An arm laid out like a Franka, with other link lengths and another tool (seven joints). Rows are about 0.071 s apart.
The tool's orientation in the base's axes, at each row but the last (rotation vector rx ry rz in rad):
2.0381 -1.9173 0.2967
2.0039 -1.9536 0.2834
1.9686 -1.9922 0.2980
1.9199 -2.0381 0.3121
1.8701 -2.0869 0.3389
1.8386 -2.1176 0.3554
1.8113 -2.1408 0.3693
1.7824 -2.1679 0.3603
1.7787 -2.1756 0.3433
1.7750 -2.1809 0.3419
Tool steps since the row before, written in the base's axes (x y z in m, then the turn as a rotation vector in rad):
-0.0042 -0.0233 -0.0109 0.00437 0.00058 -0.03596
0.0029 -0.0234 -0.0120 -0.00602 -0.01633 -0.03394
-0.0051 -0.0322 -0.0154 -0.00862 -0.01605 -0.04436
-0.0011 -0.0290 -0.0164 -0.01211 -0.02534 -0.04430
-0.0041 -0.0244 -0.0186 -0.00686 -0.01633 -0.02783
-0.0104 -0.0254 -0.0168 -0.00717 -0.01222 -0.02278
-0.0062 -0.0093 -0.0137 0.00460 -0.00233 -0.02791
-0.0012 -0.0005 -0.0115 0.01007 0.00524 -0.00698
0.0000 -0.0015 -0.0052 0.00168 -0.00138 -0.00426
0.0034 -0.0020 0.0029 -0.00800 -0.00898 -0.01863
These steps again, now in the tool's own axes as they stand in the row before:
0.0173 0.0042 0.0191 -0.01345 -0.00773 0.03274
0.0175 -0.0038 0.0194 0.00260 0.00294 0.03794
0.0242 0.0030 0.0266 -0.00153 0.00473 0.04770
0.0207 -0.0020 0.0261 0.00724 0.00754 0.05140
0.0156 0.0006 0.0267 0.00486 0.00395 0.03239
0.0179 0.0063 0.0260 0.00312 0.00493 0.02618
0.0039 0.0045 0.0166 -0.00965 -0.00505 0.02621
-0.0038 0.0010 0.0109 -0.00925 -0.00888 0.00362
-0.0006 -0.0004 0.0054 -0.00069 -0.00197 0.00431
0.0023 -0.0037 -0.0022 0.00250 0.00582 0.02125

